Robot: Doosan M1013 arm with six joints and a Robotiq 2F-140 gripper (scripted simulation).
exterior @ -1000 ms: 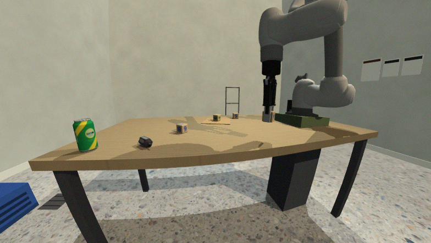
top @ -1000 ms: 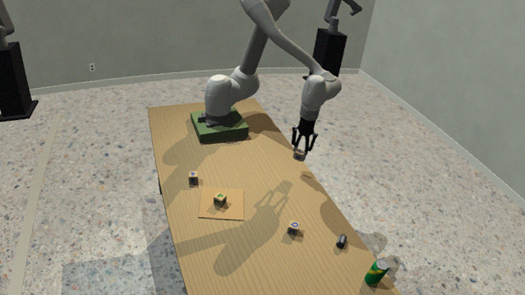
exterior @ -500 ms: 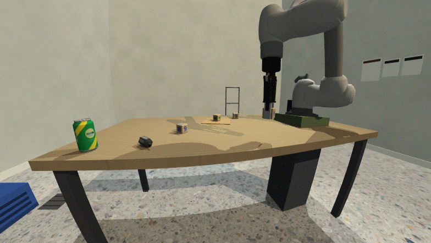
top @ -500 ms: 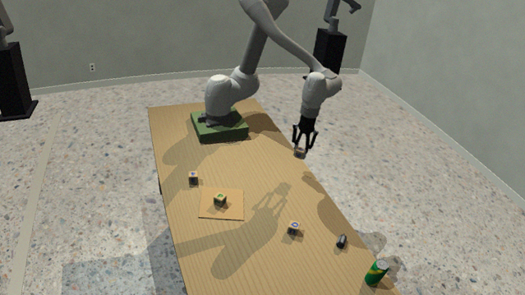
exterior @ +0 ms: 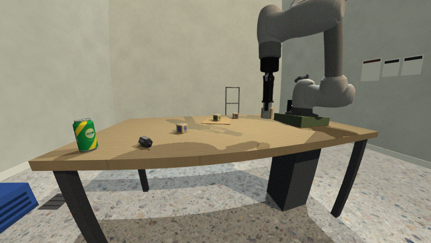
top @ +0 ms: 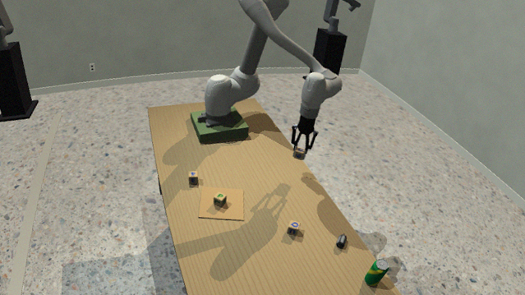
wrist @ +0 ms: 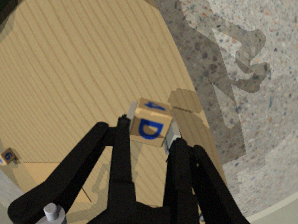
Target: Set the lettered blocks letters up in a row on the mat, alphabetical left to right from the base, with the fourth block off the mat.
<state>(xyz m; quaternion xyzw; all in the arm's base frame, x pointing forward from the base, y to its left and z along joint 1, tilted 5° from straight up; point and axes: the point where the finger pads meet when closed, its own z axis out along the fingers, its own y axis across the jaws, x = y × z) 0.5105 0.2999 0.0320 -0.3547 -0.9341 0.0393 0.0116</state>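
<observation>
Right now my hand is 44 cm to the left of the tan mat, 14 cm short of it and 13 cm above it. The rest, counted from my hand: D block (1 cm below); blue-lettered block (38 cm ahead, 18 cm to the right, 11 cm below); black object (50 cm ahead, 12 cm below).
</observation>
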